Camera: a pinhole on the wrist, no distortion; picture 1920 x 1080 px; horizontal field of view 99.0 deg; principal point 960.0 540.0 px. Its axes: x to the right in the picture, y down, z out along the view. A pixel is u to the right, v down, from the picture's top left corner.
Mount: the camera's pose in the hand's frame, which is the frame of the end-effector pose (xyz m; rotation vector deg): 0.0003 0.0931 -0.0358 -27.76 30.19 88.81
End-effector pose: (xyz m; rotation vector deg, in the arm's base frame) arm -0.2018 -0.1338 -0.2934 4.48 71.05 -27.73
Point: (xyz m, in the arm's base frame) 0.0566 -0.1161 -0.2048
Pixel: 380 667
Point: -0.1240 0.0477 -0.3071
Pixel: 1454 748
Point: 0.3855 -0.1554 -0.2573
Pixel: 557 394
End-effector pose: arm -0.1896 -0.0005 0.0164 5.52 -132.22 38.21
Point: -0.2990 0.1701 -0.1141
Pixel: 1215 469
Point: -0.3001 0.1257 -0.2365
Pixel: 990 787
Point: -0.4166 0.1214 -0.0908
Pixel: 880 138
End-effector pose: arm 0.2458 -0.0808 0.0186 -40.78 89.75 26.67
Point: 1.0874 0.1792 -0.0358
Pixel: outside the picture
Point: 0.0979 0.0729 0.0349
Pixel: 1660 875
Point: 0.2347 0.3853 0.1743
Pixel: 975 1035
